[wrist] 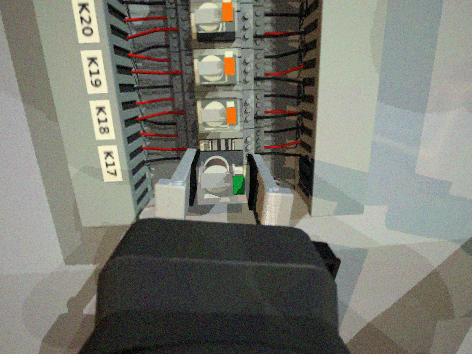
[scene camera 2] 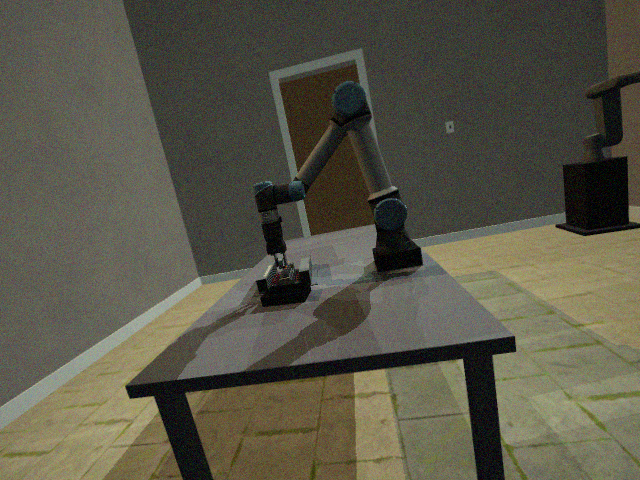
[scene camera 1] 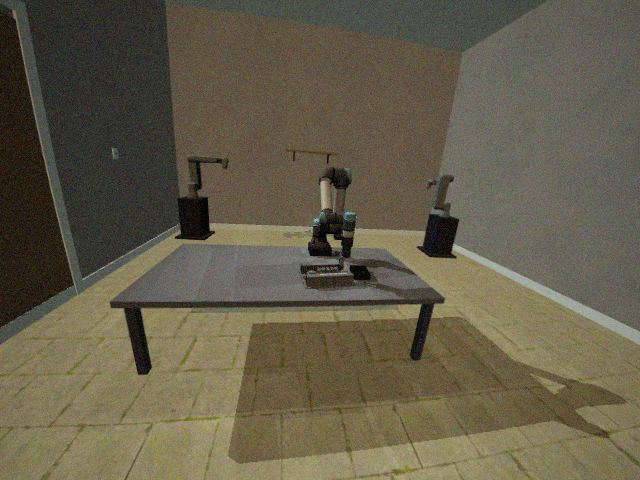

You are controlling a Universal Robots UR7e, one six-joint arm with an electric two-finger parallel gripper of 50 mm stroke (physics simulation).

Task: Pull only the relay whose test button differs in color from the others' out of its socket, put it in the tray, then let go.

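Places are measured from the arm's base along level axes (x left, y ahead, z down), in metres.
Pixels of known places: gripper, fingertip midpoint: (wrist: 222, 168) (scene camera 2: 282, 265) (scene camera 1: 341, 264); arm's base at its link origin: (scene camera 2: 394, 247) (scene camera 1: 318, 245).
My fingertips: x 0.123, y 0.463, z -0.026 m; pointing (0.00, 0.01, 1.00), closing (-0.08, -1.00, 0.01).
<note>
For each thing: its top centre in the pictures, then the offset to it from my fingertips. "spot": a spot on its surface instead. Level surfaces: height alone.
- relay with the green test button, top centre: (wrist: 222, 186) dy +0.000, dx +0.001, dz -0.030 m
- K19 at its top centre: (wrist: 216, 66) dy +0.013, dx -0.059, dz +0.020 m
- K20 at its top centre: (wrist: 214, 12) dy +0.019, dx -0.089, dz +0.020 m
- black tray at its top centre: (scene camera 2: 285, 289) (scene camera 1: 360, 269) dy -0.048, dx +0.146, dz +0.055 m
- black corner at a spot on its surface: (wrist: 327, 255) spot: dy -0.119, dx +0.090, dz +0.064 m
- table at its surface level: dz +0.090 m
My gripper (wrist: 222, 168) (scene camera 1: 343, 262) (scene camera 2: 280, 263) is shut on the relay with the green test button (wrist: 216, 181), at the K17 end of the row. In the wrist view, bare socket contacts (wrist: 220, 144) show just beyond the relay, which appears raised clear of its socket. Relays K18 (wrist: 215, 116), K19 (wrist: 212, 68) and K20 (wrist: 208, 16) have orange buttons and sit in the row. The black tray (scene camera 1: 360, 272) (scene camera 2: 285, 295) stands on the table beside the K17 end of the relay panel. The held relay's underside is hidden.
Grey wire ducts (wrist: 345, 150) (scene camera 1: 329, 280) run along both sides of the relay row, with red and black wires between. A black corner (wrist: 327, 255), apparently the tray, shows past my gripper body. The table (scene camera 1: 206, 279) (scene camera 2: 408, 320) carries the arm's base.
</note>
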